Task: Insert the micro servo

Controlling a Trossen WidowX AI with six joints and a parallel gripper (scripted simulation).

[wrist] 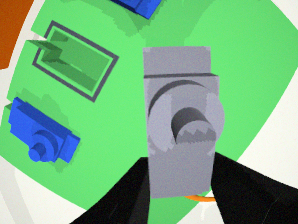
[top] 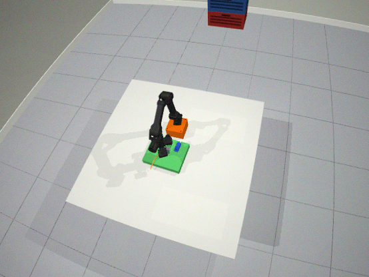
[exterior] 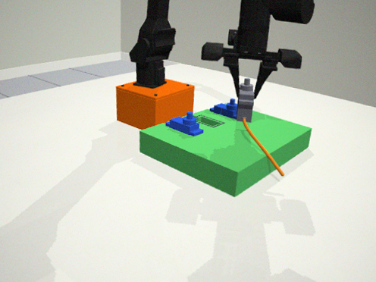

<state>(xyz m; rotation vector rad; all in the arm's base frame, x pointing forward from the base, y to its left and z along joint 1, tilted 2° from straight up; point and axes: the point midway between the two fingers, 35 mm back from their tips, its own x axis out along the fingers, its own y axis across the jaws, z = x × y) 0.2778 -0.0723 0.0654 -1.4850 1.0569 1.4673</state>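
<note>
My gripper tip is 100 mm above the green deck and 10 mm short of it.
</note>
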